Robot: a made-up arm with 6 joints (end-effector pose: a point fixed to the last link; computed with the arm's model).
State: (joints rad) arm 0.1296 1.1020 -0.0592 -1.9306 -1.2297 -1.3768
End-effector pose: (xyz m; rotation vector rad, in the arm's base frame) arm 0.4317 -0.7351 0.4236 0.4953 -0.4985 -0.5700
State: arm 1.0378 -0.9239 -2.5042 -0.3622 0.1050 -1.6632
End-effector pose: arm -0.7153 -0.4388 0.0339 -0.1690 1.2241 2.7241
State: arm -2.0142 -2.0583 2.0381 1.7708 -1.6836 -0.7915
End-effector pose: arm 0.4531 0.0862 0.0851 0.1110 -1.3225 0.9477
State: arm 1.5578 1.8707 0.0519 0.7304 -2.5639 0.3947
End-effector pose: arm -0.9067 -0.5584 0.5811 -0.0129 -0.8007 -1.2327
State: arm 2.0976 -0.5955 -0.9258 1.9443 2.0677 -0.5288
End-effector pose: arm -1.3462 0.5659 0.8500 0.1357 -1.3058 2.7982
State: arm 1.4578 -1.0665 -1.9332 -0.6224 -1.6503 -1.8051
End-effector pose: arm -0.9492 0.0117 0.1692 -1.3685 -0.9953 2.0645
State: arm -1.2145 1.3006 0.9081 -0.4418 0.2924 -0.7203
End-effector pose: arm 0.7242 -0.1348 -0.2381 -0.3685 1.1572 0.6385
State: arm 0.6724 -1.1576 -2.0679 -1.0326 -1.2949 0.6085
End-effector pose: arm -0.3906 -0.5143 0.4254 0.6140 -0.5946 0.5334
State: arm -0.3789 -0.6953 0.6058 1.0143 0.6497 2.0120
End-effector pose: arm 0.1262 -1.2540 0.1761 -0.5283 -0.3888 -2.6290
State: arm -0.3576 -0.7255 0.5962 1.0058 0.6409 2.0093
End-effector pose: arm 0.1068 -1.2572 0.1639 -0.4774 -0.3901 -2.6459
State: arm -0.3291 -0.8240 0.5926 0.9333 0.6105 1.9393
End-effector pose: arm 0.1108 -1.2597 0.1022 -0.2733 -0.3311 -2.5953
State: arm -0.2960 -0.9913 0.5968 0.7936 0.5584 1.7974
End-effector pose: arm 0.1630 -1.2485 0.0129 0.0799 -0.2695 -2.4338
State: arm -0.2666 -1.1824 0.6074 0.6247 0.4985 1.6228
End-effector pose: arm 0.2585 -1.2148 -0.0414 0.4637 -0.2850 -2.1765
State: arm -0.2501 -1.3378 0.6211 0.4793 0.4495 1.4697
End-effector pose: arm 0.3500 -1.1721 -0.0387 0.7490 -0.3589 -1.9155
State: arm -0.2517 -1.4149 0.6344 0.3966 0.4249 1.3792
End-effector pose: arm 0.4069 -1.1399 -0.0202 0.8842 -0.4084 -1.7505
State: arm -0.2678 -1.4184 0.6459 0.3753 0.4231 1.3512
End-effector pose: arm 0.4367 -1.1239 -0.0180 0.9012 -0.3984 -1.6978
